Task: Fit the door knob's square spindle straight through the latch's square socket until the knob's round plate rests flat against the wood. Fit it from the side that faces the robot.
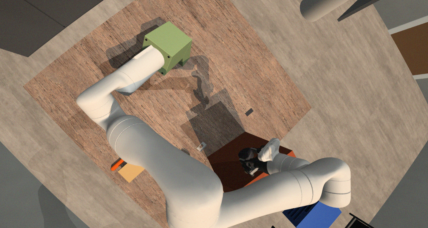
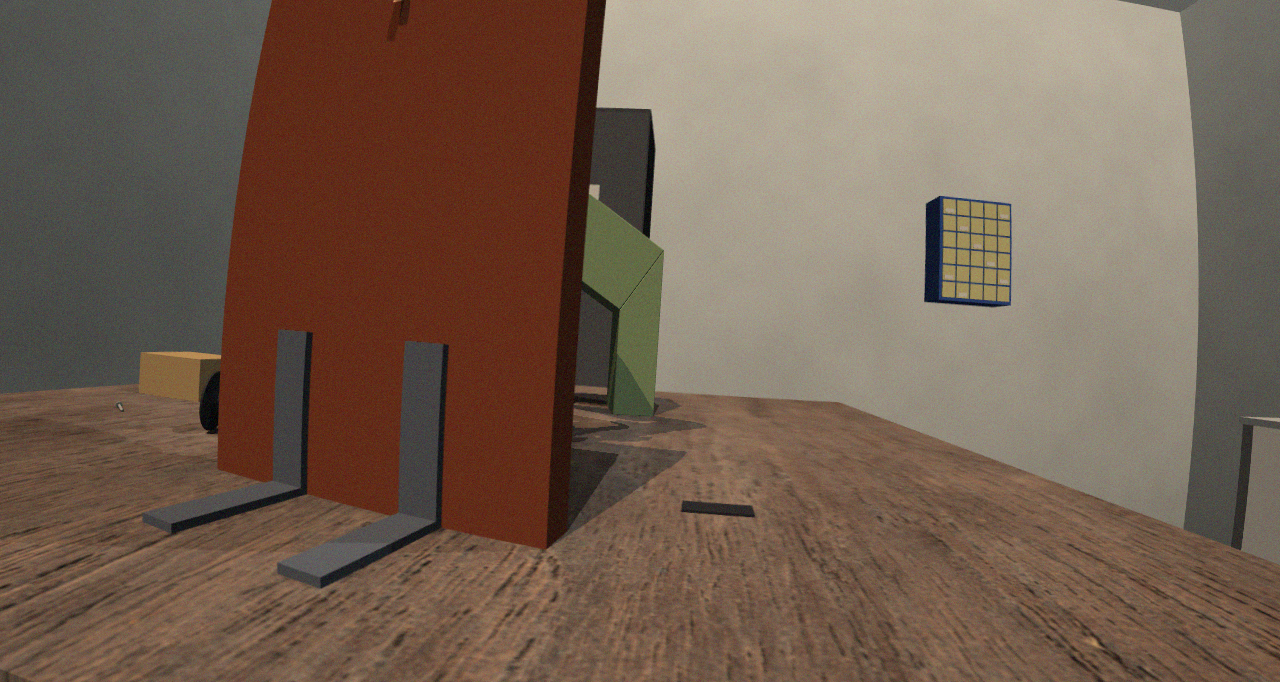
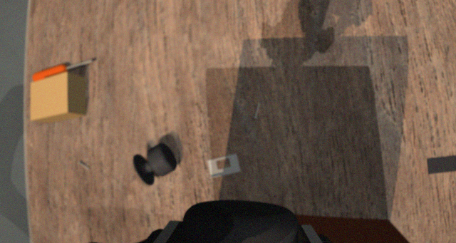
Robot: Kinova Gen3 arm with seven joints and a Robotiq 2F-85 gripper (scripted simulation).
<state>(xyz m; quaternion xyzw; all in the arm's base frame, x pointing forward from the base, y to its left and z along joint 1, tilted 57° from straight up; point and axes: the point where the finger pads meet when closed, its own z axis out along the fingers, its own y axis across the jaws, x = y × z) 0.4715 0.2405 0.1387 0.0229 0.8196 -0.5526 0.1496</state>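
The latch socket lies 8 cm ahead of my hand, 1 cm to the right of it and 1 cm below it. From my hand the other things lie so: tan box (22 cm behind, 52 cm to the right, 39 cm below); dark flat strip (24 cm to the left, 42 cm below).
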